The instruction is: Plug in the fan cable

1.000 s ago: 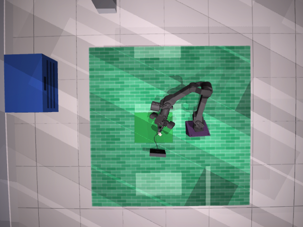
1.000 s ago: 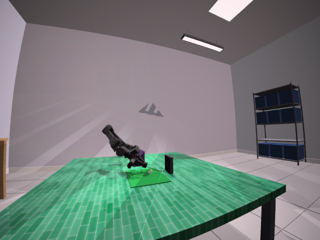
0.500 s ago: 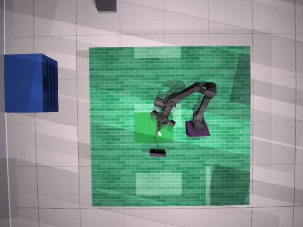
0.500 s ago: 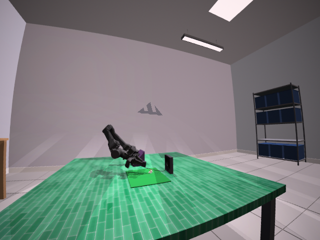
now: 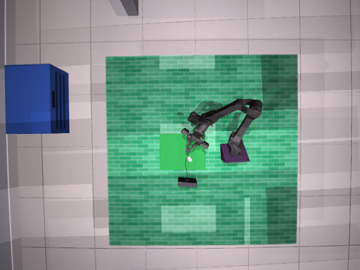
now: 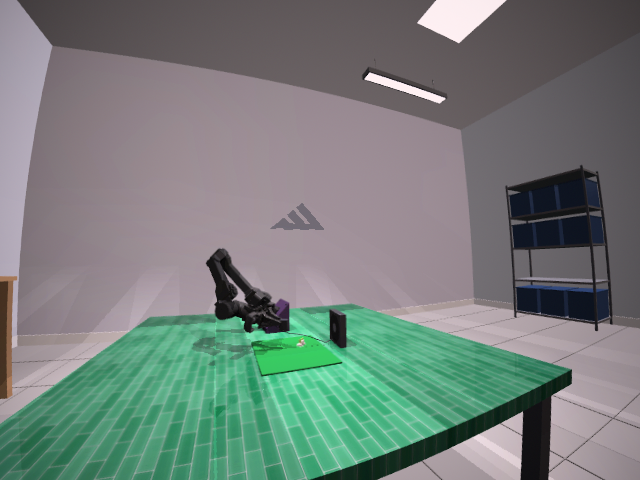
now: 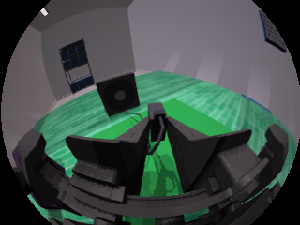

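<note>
My gripper tip is now 11 cm above the green board, 4 cm short of it and 2 cm to the right of it. Also, from my gripper tip: dark plug: 1 cm below; then black fan: 20 cm to the left, 4 cm below, 3 cm ahead; then fan header: 10 cm below, 7 cm to the left, 1 cm behind.
</note>
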